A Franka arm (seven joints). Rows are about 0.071 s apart.
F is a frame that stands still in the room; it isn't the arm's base.
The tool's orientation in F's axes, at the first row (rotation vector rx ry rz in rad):
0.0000, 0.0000, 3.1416
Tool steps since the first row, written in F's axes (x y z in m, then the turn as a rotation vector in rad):
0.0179, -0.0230, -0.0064, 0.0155, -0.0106, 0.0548
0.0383, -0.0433, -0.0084, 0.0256, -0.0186, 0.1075
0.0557, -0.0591, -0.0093, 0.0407, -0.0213, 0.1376
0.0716, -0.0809, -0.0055, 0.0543, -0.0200, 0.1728
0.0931, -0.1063, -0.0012, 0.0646, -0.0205, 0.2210
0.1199, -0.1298, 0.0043, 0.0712, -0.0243, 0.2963
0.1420, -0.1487, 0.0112, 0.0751, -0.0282, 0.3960
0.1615, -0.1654, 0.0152, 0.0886, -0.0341, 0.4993
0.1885, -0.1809, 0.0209, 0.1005, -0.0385, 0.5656
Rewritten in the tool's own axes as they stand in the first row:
-0.0179, 0.0230, -0.0064, -0.0155, 0.0106, 0.0548
-0.0383, 0.0433, -0.0084, -0.0256, 0.0186, 0.1075
-0.0557, 0.0591, -0.0093, -0.0407, 0.0213, 0.1376
-0.0716, 0.0809, -0.0055, -0.0543, 0.0200, 0.1728
-0.0931, 0.1063, -0.0012, -0.0646, 0.0205, 0.2210
-0.1199, 0.1298, 0.0043, -0.0712, 0.0243, 0.2963
-0.1420, 0.1487, 0.0112, -0.0751, 0.0282, 0.3960
-0.1615, 0.1654, 0.0152, -0.0886, 0.0341, 0.4993
-0.1885, 0.1809, 0.0209, -0.1005, 0.0385, 0.5656

